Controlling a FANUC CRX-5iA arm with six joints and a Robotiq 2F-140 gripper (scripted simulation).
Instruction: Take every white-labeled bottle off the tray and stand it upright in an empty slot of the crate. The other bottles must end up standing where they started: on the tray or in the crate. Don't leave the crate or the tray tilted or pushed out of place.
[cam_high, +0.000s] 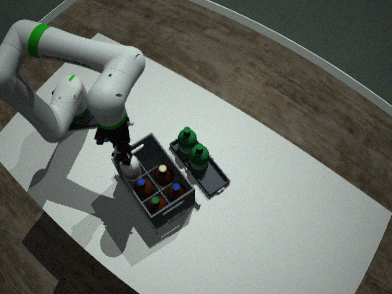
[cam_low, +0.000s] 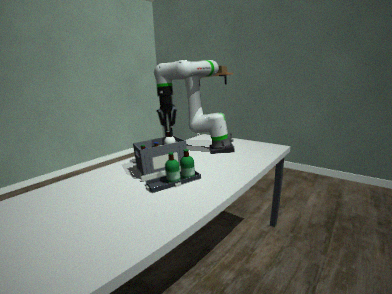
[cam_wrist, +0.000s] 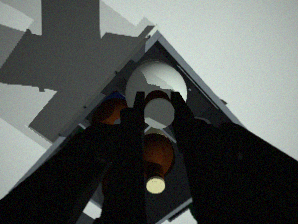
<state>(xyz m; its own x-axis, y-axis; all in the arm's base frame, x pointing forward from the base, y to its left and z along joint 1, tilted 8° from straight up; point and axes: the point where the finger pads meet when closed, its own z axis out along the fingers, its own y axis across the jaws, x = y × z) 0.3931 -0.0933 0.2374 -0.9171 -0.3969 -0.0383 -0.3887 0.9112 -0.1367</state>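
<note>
My gripper is now 80 mm above the white-labeled bottle. From my hand the other things lie so: dark tray 180 mm ahead, 190 mm to the left, 210 mm below; then dark crate 100 mm ahead, 10 mm to the left, 140 mm below.
</note>
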